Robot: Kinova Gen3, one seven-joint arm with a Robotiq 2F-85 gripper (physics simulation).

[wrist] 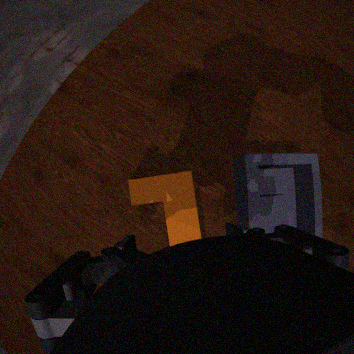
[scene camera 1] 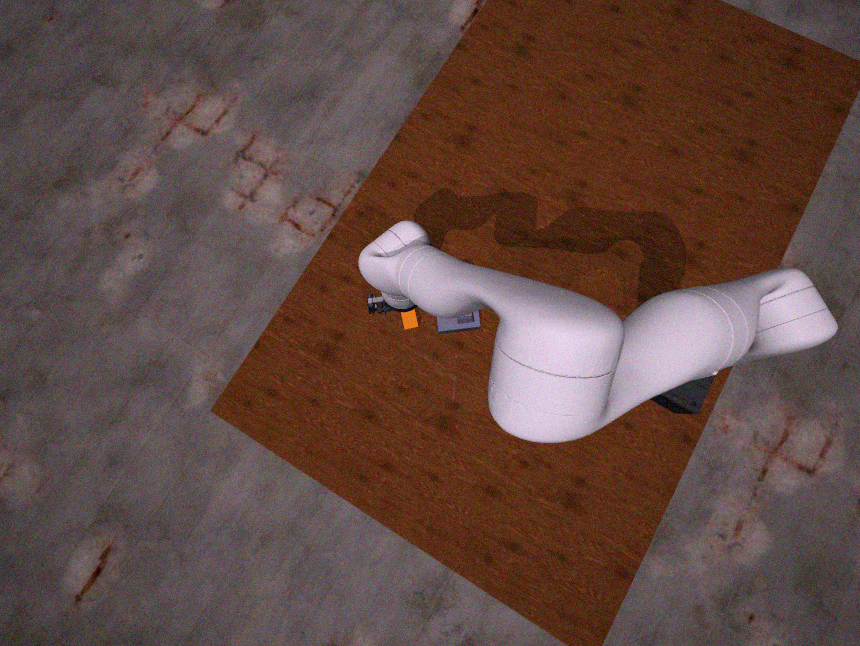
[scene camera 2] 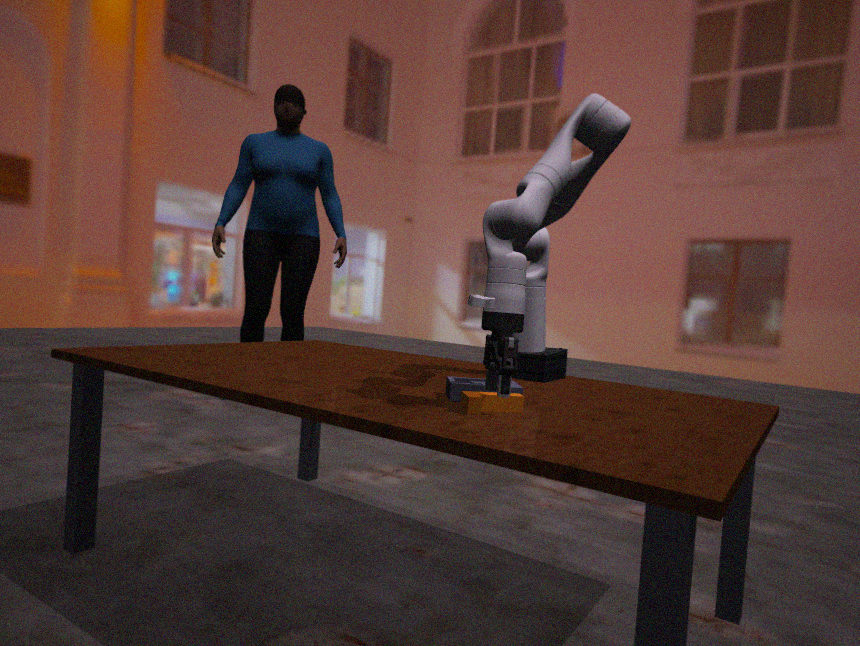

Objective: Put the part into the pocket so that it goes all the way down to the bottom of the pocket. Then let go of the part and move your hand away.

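Frame: origin at the arm's base, x ahead, y left, z up, level; metres.
Seen in the pictures: gripper, fingertip midpoint: [wrist: 181, 239] [scene camera 2: 496, 393]; arm's base, link origin: [scene camera 2: 527, 350].
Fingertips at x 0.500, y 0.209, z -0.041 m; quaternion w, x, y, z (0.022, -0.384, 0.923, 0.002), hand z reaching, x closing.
Observation:
Pixels of each thing's middle, then the offset from my fingertips to it. "spot": a spot on its surface instead. Level surfaces: height alone.
- orange L-shaped part, body centre: [wrist: 168, 229] [scene camera 2: 494, 403] [scene camera 1: 400, 306] dz -0.016, dx +0.013, dy +0.004 m
- wooden table, surface height: dz -0.031 m
- grey block, body centre: [wrist: 279, 219] [scene camera 2: 483, 390] [scene camera 1: 455, 298] dz -0.013, dx -0.077, dy -0.077 m
- dark L-shaped pocket, surface spot: [wrist: 303, 191] spot: dz -0.010, dx -0.083, dy -0.120 m
The orange L-shaped part [scene camera 1: 408, 319] [scene camera 2: 493, 403] [wrist: 175, 205] lies flat on the wooden table [scene camera 1: 556, 104] [scene camera 2: 264, 368]. Just beside it stands the grey block [scene camera 1: 458, 322] [scene camera 2: 460, 385] [wrist: 253, 211]. The block has a dark L-shaped pocket [wrist: 303, 191] in its top, and the pocket is empty. My gripper [scene camera 2: 501, 386] is open and empty. It hangs low, straight over the near end of the orange part, with its fingertips just above it. In the wrist view the gripper body hides the part's near end and the block's near edge.
The arm's dark base [scene camera 1: 684, 397] [scene camera 2: 545, 363] stands at the table's edge behind the block. A person in a blue top [scene camera 2: 284, 187] stands beyond the far side of the table. The table's left edge lies close to the part in the overhead view.

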